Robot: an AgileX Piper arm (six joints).
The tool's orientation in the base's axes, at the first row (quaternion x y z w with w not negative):
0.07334, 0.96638, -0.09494, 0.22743
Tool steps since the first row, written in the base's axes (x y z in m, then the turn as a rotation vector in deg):
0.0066, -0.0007, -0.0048, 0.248, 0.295, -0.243
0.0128, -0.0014, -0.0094, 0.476, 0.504, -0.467
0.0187, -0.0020, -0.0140, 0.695, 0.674, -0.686
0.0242, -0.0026, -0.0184, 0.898, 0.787, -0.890
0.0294, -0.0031, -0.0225, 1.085, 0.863, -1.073
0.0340, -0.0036, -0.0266, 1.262, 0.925, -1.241
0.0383, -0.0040, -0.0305, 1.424, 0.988, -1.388
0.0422, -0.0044, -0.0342, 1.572, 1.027, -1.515
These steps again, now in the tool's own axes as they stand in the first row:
-0.0037, 0.0013, 0.0072, -0.080, 0.369, 0.255
-0.0072, 0.0024, 0.0140, -0.160, 0.648, 0.504
-0.0104, 0.0036, 0.0207, -0.238, 0.886, 0.752
-0.0133, 0.0047, 0.0270, -0.314, 1.064, 0.993
-0.0161, 0.0058, 0.0330, -0.389, 1.200, 1.217
-0.0184, 0.0068, 0.0386, -0.464, 1.318, 1.427
-0.0205, 0.0078, 0.0440, -0.535, 1.431, 1.611
-0.0223, 0.0087, 0.0490, -0.604, 1.516, 1.777

